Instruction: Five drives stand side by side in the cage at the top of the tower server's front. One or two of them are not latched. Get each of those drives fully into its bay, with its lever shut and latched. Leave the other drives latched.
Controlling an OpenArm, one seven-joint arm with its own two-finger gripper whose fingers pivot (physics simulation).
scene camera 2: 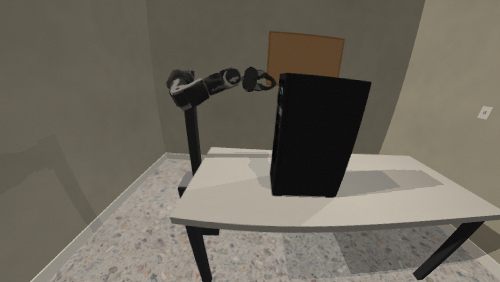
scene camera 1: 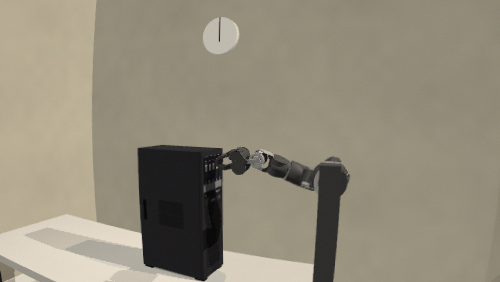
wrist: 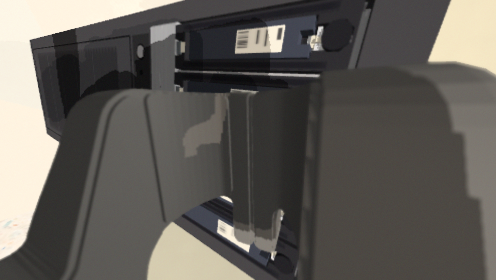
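The black tower server (scene camera 1: 170, 200) (scene camera 2: 320, 135) stands upright on the table. Its drive cage is at the top of the front. In the wrist view a dark blue drive (wrist: 215, 45) with a white label lies along the near-top bay, its front looking flat. Another drive (wrist: 197, 216) shows below the fingers. The drives between them are mostly hidden behind the gripper, and I cannot tell how their levers stand. My gripper (scene camera 1: 219, 163) (scene camera 2: 274, 82) (wrist: 262, 166) is shut and empty, its fingertips together, close in front of the cage. Whether they touch a drive is unclear.
A light grey strip (scene camera 1: 212, 186) (wrist: 163, 57) crosses the server's front below the cage. The white table (scene camera 1: 55, 232) (scene camera 2: 230, 200) bears the server. The arm's dark post (scene camera 1: 327, 225) (scene camera 2: 192, 135) stands in front of the server. An orange-brown board (scene camera 2: 305, 55) hangs on the wall.
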